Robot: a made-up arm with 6 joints. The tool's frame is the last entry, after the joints. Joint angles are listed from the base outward.
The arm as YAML. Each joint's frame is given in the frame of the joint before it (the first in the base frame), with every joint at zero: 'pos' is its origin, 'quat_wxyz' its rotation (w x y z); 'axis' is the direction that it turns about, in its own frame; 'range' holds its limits. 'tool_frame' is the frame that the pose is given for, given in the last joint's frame.
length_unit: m
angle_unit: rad
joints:
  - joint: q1
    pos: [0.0, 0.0, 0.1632]
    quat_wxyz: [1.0, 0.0, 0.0, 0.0]
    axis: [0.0, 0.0, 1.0]
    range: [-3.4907, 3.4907]
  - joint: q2
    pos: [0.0, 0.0, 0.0]
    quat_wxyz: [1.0, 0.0, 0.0, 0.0]
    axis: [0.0, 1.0, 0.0]
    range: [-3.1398, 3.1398]
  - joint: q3
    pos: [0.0, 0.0, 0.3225]
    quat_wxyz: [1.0, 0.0, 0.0, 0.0]
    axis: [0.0, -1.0, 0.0]
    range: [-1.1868, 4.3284]
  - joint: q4
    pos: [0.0, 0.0, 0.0]
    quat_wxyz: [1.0, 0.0, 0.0, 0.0]
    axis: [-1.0, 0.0, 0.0]
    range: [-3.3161, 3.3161]
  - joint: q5
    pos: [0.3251, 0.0, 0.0]
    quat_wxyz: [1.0, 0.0, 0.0, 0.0]
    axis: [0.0, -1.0, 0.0]
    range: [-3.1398, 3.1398]
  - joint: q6
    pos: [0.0, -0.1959, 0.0]
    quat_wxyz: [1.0, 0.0, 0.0, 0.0]
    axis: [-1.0, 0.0, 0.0]
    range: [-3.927, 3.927]
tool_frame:
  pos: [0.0, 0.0, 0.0]
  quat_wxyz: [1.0, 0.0, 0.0, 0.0]
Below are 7 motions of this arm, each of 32 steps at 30 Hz.
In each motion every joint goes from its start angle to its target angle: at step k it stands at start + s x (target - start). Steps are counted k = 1, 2, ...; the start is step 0. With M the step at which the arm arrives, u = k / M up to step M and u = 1 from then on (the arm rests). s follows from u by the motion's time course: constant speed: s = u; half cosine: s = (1 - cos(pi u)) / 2; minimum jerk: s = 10 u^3 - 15 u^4 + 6 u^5.
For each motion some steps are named. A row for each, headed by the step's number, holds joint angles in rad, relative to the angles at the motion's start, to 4 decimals.
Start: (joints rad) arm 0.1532 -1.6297 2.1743 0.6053 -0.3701 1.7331
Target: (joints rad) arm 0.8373 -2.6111 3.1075 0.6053 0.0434 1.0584
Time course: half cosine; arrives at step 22
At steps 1, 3, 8, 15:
1: 0.0035 -0.0050 0.0047 0.0000 0.0021 -0.0034
3: 0.0309 -0.0443 0.0422 0.0000 0.0187 -0.0305
8: 0.2000 -0.2869 0.2728 0.0000 0.1209 -0.1972
15: 0.5270 -0.7560 0.7189 0.0000 0.3185 -0.5197

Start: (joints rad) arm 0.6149 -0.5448 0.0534 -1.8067 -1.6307 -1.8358
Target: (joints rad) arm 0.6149 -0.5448 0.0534 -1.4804 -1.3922 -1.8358
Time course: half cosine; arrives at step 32
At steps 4, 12, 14, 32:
4: 0.0000 0.0000 0.0000 0.0124 0.0091 0.0000
12: 0.0000 0.0000 0.0000 0.1007 0.0736 0.0000
14: 0.0000 0.0000 0.0000 0.1313 0.0960 0.0000
32: 0.0000 0.0000 0.0000 0.3263 0.2385 0.0000

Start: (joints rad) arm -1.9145 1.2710 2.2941 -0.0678 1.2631 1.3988
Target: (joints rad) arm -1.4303 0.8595 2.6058 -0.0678 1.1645 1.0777
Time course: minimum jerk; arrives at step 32
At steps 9, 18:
9: 0.0674 -0.0573 0.0434 0.0000 -0.0137 -0.0447
18: 0.2983 -0.2535 0.1920 0.0000 -0.0607 -0.1978

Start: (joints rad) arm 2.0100 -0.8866 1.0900 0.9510 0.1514 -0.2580
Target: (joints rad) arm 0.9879 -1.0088 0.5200 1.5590 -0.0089 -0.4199
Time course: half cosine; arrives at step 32
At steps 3, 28, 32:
3: -0.0220 -0.0026 -0.0123 0.0131 -0.0035 -0.0035
28: -0.9832 -0.1175 -0.5483 0.5849 -0.1542 -0.1557
32: -1.0221 -0.1222 -0.5700 0.6080 -0.1603 -0.1619

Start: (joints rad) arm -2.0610 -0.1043 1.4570 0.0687 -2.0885 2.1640
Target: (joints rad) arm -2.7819 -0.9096 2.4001 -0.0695 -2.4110 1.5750
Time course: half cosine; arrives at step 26
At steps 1, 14, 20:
1: -0.0026 -0.0029 0.0034 -0.0005 -0.0012 -0.0021
14: -0.4039 -0.4512 0.5284 -0.0774 -0.1807 -0.3300
20: -0.6303 -0.7040 0.8245 -0.1208 -0.2819 -0.5149

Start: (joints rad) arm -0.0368 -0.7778 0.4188 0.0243 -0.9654 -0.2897
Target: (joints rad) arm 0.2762 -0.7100 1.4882 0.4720 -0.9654 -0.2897
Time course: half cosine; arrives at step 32
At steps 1, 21, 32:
1: 0.0008 0.0002 0.0026 0.0011 0.0000 0.0000
21: 0.2303 0.0499 0.7868 0.3294 0.0000 0.0000
32: 0.3130 0.0678 1.0694 0.4477 0.0000 0.0000

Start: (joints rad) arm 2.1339 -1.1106 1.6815 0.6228 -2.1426 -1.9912
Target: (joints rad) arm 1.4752 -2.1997 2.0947 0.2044 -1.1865 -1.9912
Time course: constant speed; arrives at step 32
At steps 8, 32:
8: -0.1647 -0.2723 0.1033 -0.1046 0.2390 0.0000
32: -0.6587 -1.0891 0.4132 -0.4184 0.9561 0.0000

